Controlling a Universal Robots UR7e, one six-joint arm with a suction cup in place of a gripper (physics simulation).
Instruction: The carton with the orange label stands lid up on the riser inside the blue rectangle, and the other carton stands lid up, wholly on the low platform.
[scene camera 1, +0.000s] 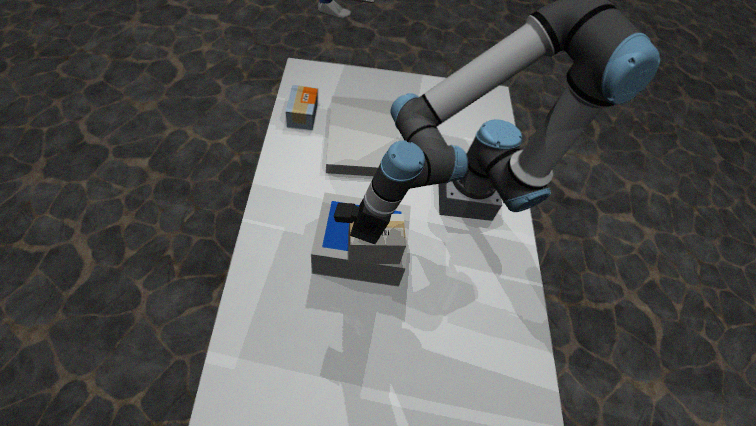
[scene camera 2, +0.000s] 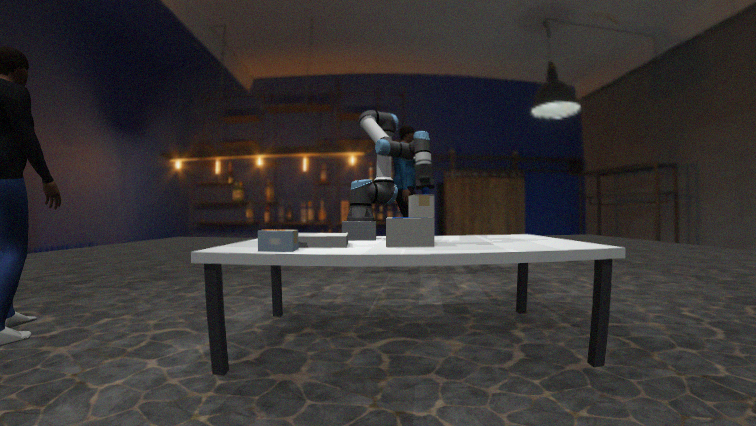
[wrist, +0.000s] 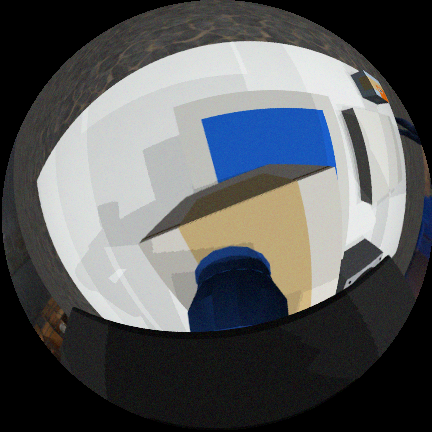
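The carton with the orange label (scene camera 1: 302, 110) (scene camera 2: 277, 240) (wrist: 370, 87) stands on the table, label on top, beside the low platform (scene camera 1: 354, 137) (scene camera 2: 325, 240) (wrist: 382, 145). The other carton, beige with tan tape (scene camera 1: 378, 254) (scene camera 2: 417, 209) (wrist: 280, 215), is on the riser (scene camera 1: 330, 264) (scene camera 2: 410, 232) (wrist: 192, 125), turned a little to it and covering part of the blue rectangle (scene camera 1: 335, 232) (wrist: 265, 140). My suction gripper (scene camera 2: 424, 190) (wrist: 232, 265) is pressed on this carton's top face, shut on it. In scene camera 1 the wrist hides the cup.
The arm's base block (scene camera 1: 469, 206) (scene camera 2: 359, 230) (wrist: 365, 255) stands on the white table (scene camera 1: 285, 328) (scene camera 2: 476, 256), behind the riser in scene camera 2. The forearm hangs over part of the low platform in scene camera 1. A person (scene camera 2: 13, 158) stands beyond the table's left end.
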